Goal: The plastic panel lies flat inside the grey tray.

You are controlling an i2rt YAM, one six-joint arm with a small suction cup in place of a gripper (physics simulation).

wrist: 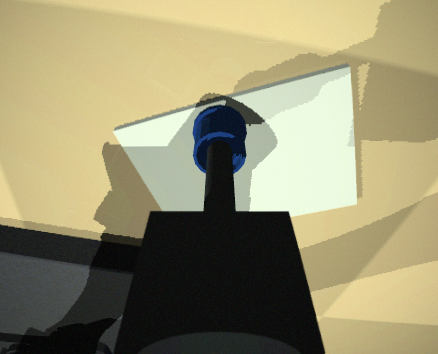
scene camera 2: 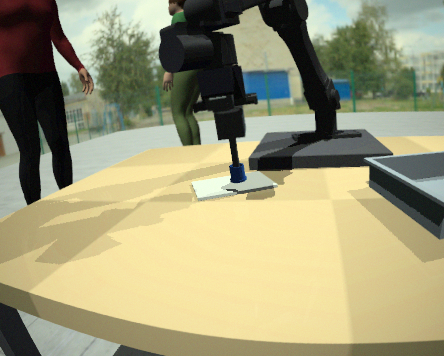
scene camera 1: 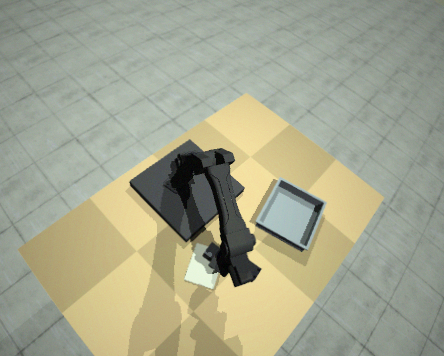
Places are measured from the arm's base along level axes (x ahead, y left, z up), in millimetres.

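Where they show: hand, its tool point: [wrist: 219, 129] [scene camera 2: 238, 179]; arm's base, origin of its link: [wrist: 39, 347] [scene camera 2: 326, 136] [scene camera 1: 184, 173].
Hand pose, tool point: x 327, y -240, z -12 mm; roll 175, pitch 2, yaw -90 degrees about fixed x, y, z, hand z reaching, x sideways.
Things, the pixels of their top centre, and the offset from my tool point. Level surfaces: height alone.
- white plastic panel, centre of its top: [wrist: 245, 170] [scene camera 2: 231, 183] [scene camera 1: 204, 265] 43 mm back, 16 mm right, 18 mm down
- grey tray, centre of its top: [scene camera 1: 293, 211] 123 mm ahead, 355 mm left, 27 mm up
- tan checked table, height of its surface: 23 mm down
The white plastic panel [scene camera 1: 199, 275] [scene camera 2: 208, 189] [wrist: 310, 147] lies flat on the tan table, just in front of the arm's black base plate [scene camera 1: 150, 187] [scene camera 2: 326, 152]. My blue suction cup [scene camera 2: 237, 174] [wrist: 219, 138] points straight down and rests on the panel's top face near its middle. In scene camera 1 the wrist hides the cup. The suction is off. The grey tray [scene camera 1: 303, 193] [scene camera 2: 384, 185] stands empty to the right of the panel, apart from it.
The tan checked table [scene camera 1: 273, 311] [scene camera 2: 220, 265] has a rounded near edge. The arm's links lean from the base plate out over the panel. Two people [scene camera 2: 59, 106] [scene camera 2: 185, 99] stand beyond the table's far side.
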